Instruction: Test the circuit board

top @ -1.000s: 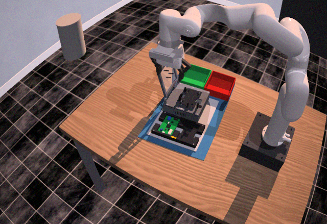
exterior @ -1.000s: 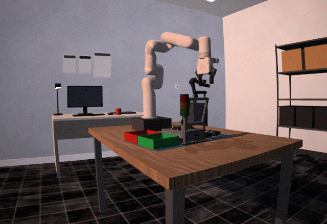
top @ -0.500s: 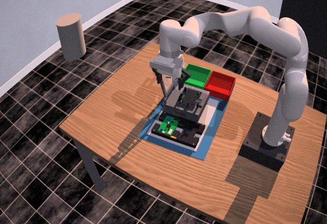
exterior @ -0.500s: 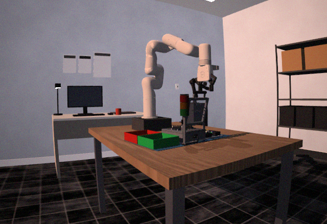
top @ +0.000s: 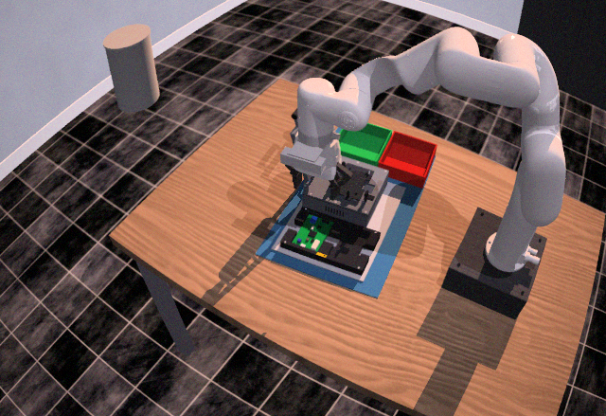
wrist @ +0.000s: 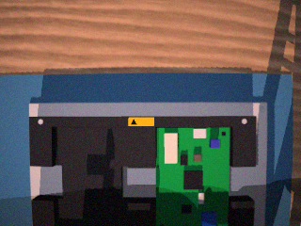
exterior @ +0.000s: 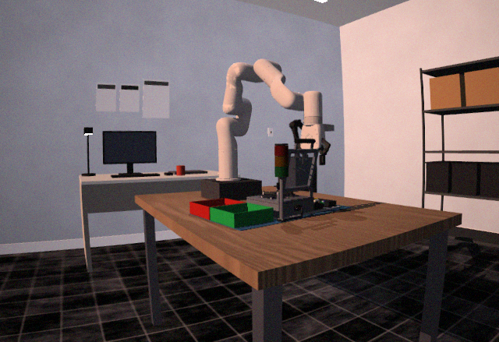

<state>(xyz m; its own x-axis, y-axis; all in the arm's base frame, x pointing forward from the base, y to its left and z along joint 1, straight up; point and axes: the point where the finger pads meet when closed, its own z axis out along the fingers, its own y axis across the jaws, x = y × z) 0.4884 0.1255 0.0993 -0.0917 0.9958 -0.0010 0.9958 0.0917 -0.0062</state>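
Now: hand 16 cm above the green circuit board. The rest, counted from my hand: black block 9 cm behind, 12 cm to the right, 10 cm below; then green bin 4 cm ahead, 37 cm to the right, 17 cm below; then clear lid 10 cm ahead, 16 cm to the right.
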